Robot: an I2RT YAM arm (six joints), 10 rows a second.
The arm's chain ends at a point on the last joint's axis. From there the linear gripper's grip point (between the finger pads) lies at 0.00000 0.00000 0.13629 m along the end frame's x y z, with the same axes.
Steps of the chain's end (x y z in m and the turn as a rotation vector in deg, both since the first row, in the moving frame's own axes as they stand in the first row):
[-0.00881, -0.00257, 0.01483, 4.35, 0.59, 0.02]
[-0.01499, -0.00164, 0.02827, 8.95, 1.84, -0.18]
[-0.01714, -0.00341, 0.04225, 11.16, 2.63, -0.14]
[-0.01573, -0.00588, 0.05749, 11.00, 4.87, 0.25]
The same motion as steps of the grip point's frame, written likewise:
[-0.00741, -0.01291, 0.01443, 4.35, 0.59, 0.02]
[-0.01067, -0.02285, 0.02654, 8.95, 1.84, -0.18]
[-0.01096, -0.02979, 0.03953, 11.16, 2.63, -0.14]
[-0.00417, -0.03183, 0.05450, 11.00, 4.87, 0.25]

